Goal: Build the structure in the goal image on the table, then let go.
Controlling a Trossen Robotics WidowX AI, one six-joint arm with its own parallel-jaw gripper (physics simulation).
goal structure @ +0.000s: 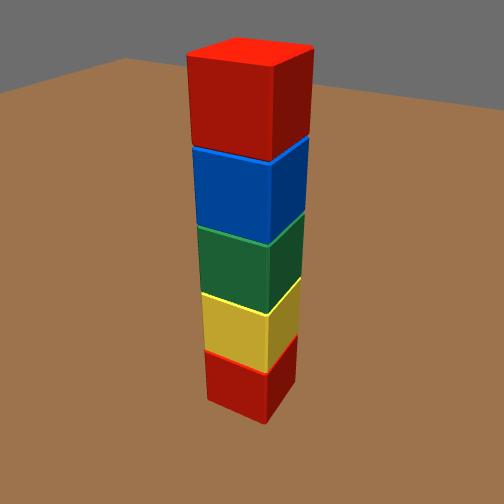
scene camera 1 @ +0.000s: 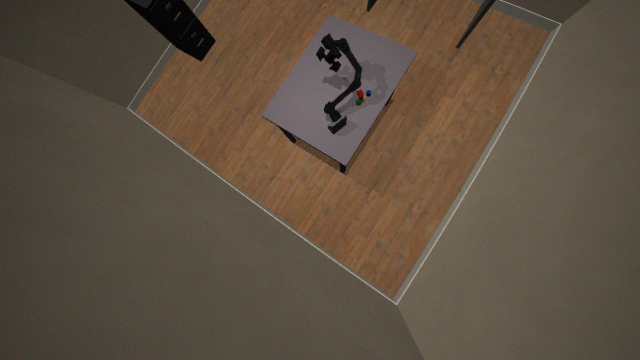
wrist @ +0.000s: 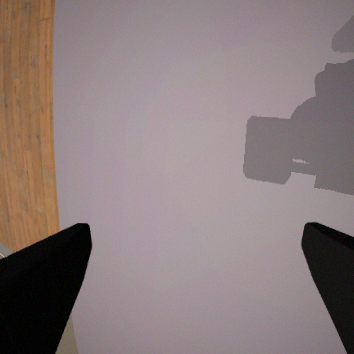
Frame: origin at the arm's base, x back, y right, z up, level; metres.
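Where they show: gripper, fingertip midpoint: (scene camera 1: 325, 64) (wrist: 197, 235); arm's base, link origin: (scene camera 1: 337, 119).
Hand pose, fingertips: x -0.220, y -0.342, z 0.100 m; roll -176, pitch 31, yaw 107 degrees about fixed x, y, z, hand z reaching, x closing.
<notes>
Each offset is from my fingertips to the top centre of the thing. Level surfaces: height alone.
A red piece @[dx -0.092, dy +0.296, dz -0.149 m] (scene camera 1: 360, 93), a blue block @[dx -0.135, dy +0.350, dz -0.149 m] (scene camera 1: 368, 93), a green block @[dx -0.025, dy +0.345, dz -0.149 m] (scene camera 1: 359, 102) and a small bit of yellow @[dx -0.066, dy +0.348, dz -0.149 m] (scene camera 1: 364, 99) sit close together on the table @[dz -0.181 m] (scene camera 1: 300, 95) (wrist: 165, 150), near its right edge in the scene view. The red, yellow and green pieces look bunched; whether any are stacked is too small to tell. The blue block stands slightly apart. My gripper (scene camera 1: 328, 60) (wrist: 197, 235) is open and empty, above the table on the far side of the arm from the blocks. No blocks show in the wrist view.
The arm (scene camera 1: 358, 72) bends over the table between the gripper and its base (scene camera 1: 332, 111), passing close to the blocks. A dark upright panel (scene camera 1: 337, 125) stands beside the base. A black cabinet (scene camera 1: 192, 42) stands on the floor beyond the table.
</notes>
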